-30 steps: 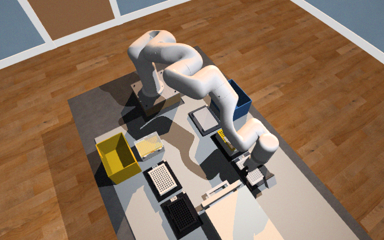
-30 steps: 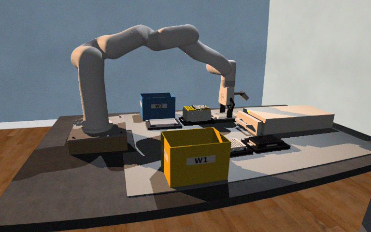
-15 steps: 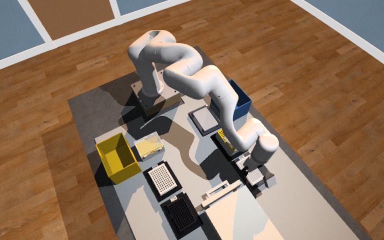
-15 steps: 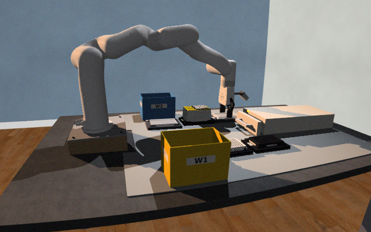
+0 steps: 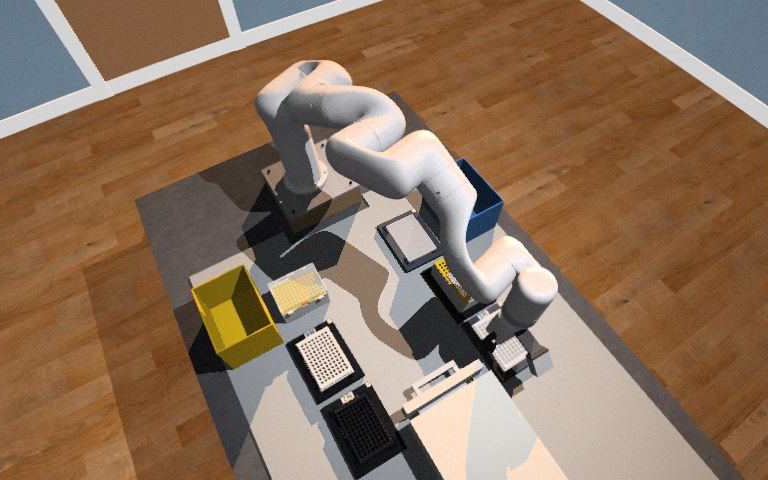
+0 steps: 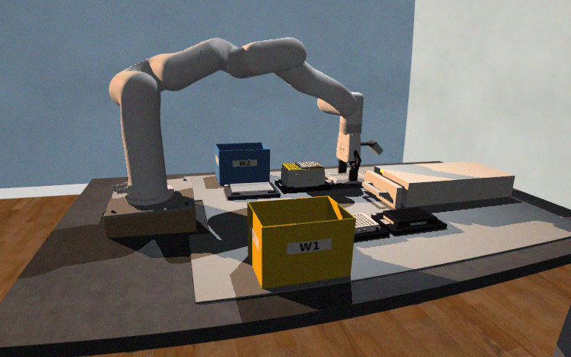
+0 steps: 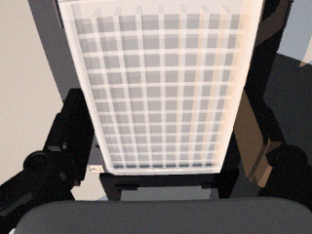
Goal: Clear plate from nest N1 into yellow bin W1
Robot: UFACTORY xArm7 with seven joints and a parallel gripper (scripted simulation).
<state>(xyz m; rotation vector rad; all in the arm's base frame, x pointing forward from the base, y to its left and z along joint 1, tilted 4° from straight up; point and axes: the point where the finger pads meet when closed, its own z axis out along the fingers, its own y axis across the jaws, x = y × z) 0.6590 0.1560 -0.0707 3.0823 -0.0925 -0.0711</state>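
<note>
Right now the clear plate is 1 cm below my hand. From my hand the other things lie so: blue bin W2: 35 cm behind, 15 cm to the left, 1 cm above; yellow tip rack: 18 cm behind, 2 cm above; drawer: 20 cm to the right, 11 cm ahead, 1 cm below.
</note>
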